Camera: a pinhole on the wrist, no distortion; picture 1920 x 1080 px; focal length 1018.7 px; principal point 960.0 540.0 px. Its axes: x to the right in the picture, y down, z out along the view. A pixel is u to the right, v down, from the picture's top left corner.
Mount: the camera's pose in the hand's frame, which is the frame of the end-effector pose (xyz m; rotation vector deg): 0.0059 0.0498 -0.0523 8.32 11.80 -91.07
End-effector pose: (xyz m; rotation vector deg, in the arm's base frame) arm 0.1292 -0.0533 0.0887 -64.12 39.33 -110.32
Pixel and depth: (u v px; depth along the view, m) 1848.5 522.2 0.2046
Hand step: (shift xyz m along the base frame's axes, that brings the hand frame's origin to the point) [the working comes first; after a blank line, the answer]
In the camera's frame: 0.1785 -0.0036 0.2046

0.0331 0.0816 0.1806
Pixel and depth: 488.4 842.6 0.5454
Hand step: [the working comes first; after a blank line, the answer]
In the camera's frame: -0.2525 0.1620 0.5454

0.4703 -0.2893 0.2036
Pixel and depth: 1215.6 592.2 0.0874
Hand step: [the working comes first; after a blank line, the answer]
In the camera's frame: 0.0219 0.0045 0.0874

0.0240 -0.0173 0.0120
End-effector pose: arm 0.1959 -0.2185 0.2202 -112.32 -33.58 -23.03
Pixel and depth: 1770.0 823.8 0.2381
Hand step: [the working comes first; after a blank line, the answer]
In the camera's frame: 0.1893 0.0663 0.2381

-0.0408 0.2093 0.1189
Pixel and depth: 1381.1 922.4 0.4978
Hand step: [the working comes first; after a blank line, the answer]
In the camera's frame: 0.2058 0.1869 0.4978

0.0294 0.4869 0.1348
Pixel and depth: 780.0 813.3 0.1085
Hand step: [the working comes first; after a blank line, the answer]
In the camera's frame: -0.0192 0.0291 0.1085

0.0587 0.0433 -0.0367
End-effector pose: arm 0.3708 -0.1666 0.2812 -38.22 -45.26 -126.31
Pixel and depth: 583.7 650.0 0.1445
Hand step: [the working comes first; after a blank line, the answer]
In the camera's frame: -0.0534 0.0156 0.1445

0.0565 0.0171 0.1098
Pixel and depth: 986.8 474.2 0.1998
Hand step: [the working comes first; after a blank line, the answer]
In the camera's frame: 0.0053 -0.0129 0.1998

0.0326 0.0982 0.0970
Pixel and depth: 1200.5 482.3 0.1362
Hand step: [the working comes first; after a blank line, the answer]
In the camera's frame: 0.0322 -0.0077 0.1362

0.0068 0.0570 0.0477
